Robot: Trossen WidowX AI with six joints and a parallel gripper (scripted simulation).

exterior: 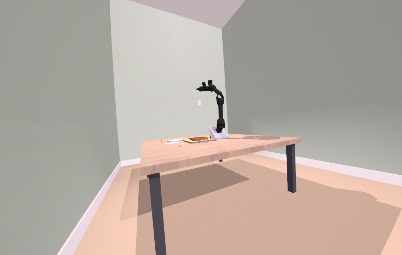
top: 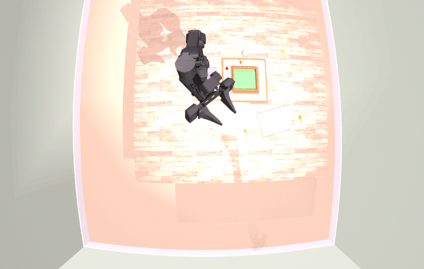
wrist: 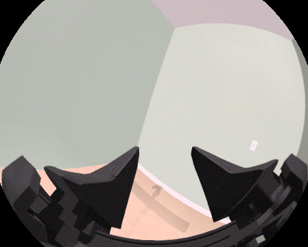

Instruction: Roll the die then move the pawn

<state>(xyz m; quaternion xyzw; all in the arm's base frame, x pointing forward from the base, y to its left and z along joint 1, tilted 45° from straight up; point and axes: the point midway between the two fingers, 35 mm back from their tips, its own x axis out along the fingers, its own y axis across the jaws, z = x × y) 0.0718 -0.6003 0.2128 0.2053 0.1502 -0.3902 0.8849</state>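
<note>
My gripper tip is now 17 cm short of the white die, 47 cm to the right of it and 66 cm above it. Also, from my gripper tip: red pawn: 5 cm ahead, 37 cm to the left, 64 cm below; orange pawn: 14 cm ahead, 41 cm to the left, 64 cm below.
</note>
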